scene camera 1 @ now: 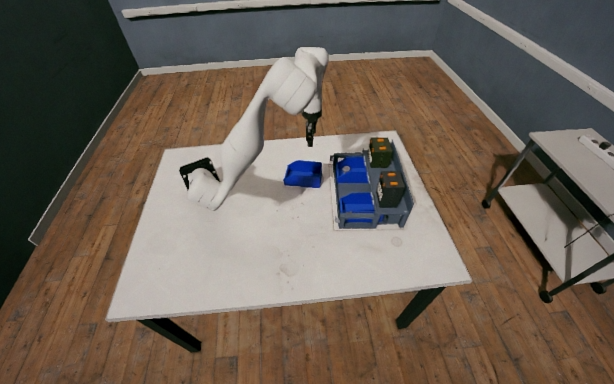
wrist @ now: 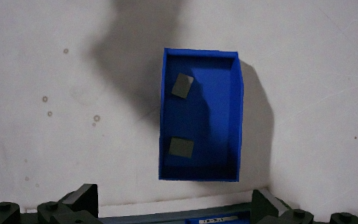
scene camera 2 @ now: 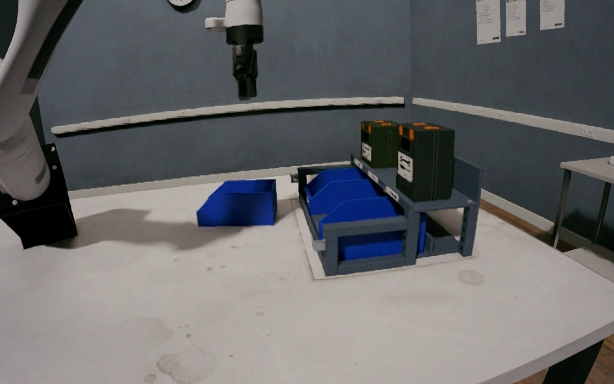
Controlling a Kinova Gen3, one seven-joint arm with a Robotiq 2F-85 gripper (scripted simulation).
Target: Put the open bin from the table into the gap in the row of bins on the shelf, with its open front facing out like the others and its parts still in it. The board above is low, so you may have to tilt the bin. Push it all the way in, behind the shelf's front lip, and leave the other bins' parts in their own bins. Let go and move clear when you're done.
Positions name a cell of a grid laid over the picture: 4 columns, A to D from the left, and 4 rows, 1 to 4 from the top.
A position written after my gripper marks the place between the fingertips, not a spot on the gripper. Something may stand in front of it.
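Scene camera 2 gives me a sight of my gripper (scene camera 2: B2). The wrist view has the gripper too (wrist: B4).
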